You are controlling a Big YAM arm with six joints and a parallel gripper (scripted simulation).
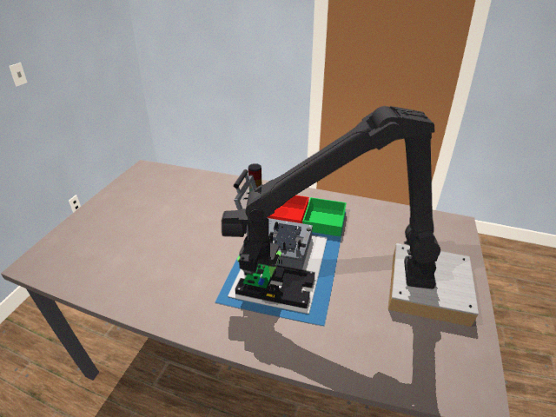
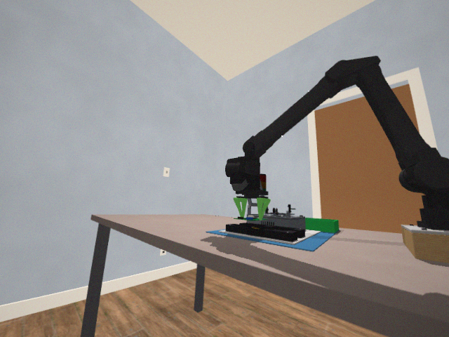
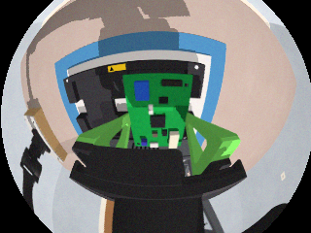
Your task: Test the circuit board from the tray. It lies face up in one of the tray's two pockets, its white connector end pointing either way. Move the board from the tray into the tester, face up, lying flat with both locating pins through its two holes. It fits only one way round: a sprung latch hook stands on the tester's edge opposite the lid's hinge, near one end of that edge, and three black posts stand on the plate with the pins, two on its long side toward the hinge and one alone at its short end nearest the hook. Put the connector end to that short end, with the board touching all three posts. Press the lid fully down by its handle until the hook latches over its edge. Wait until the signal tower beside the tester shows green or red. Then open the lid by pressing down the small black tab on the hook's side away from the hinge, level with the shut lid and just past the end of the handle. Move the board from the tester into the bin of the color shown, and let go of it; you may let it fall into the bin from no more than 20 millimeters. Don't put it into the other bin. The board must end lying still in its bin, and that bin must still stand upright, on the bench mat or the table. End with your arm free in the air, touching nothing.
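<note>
My hand is 40 mm past the tester plate, 160 mm to the left of it and 20 mm below it. Also, from my hand: red bin (10 mm behind, 370 mm to the right, 40 mm below); green circuit board (right at my hand); tester lid (80 mm ahead, 170 mm to the right, 130 mm above).
</note>
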